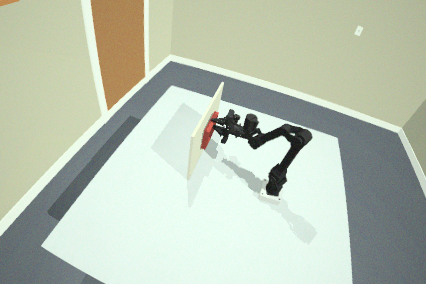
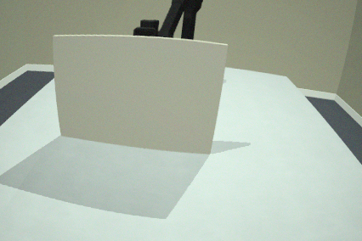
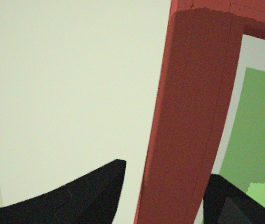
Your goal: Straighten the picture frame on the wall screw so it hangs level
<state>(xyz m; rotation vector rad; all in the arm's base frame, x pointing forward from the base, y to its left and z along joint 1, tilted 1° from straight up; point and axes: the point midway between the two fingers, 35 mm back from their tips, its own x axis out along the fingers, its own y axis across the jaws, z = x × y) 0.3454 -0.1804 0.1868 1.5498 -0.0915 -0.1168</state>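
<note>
Now: gripper tip 1 cm short of the picture frame and 5 cm above it. From my gripper tip the other things lie so: wall panel: 1 cm ahead, 2 cm to the right, 7 cm below.
</note>
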